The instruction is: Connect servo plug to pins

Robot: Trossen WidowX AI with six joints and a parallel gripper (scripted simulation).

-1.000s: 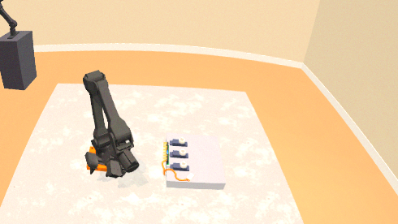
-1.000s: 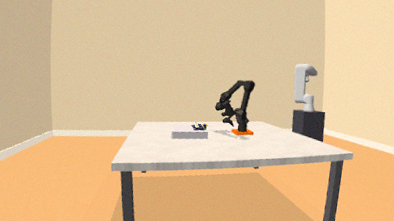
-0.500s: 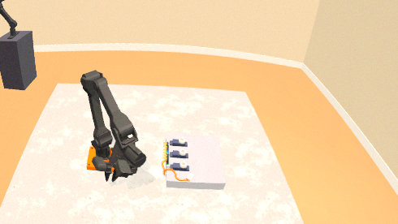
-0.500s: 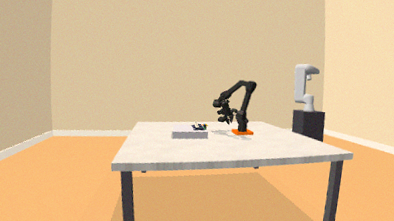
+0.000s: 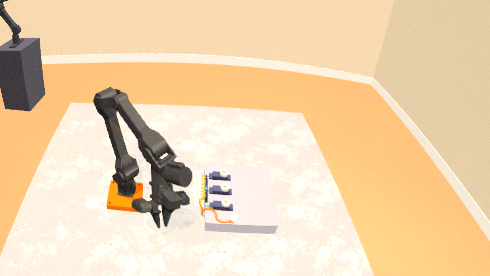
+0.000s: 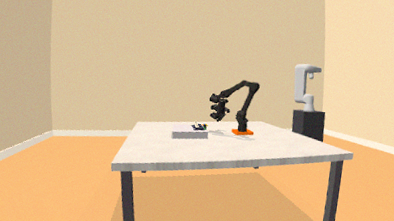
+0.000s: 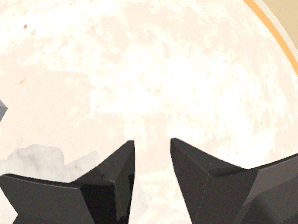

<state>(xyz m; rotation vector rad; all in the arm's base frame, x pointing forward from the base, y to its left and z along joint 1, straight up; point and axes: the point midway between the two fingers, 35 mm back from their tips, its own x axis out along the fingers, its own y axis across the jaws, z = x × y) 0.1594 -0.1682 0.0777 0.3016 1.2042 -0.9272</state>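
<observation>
Right now my gripper tip is 200 mm to the right of the blue band and 130 mm short of it. Round my gripper tip: servo 220 mm to the left, 180 mm ahead, 20 mm below; printed holder 290 mm ahead, 220 mm to the left, 40 mm below.
</observation>
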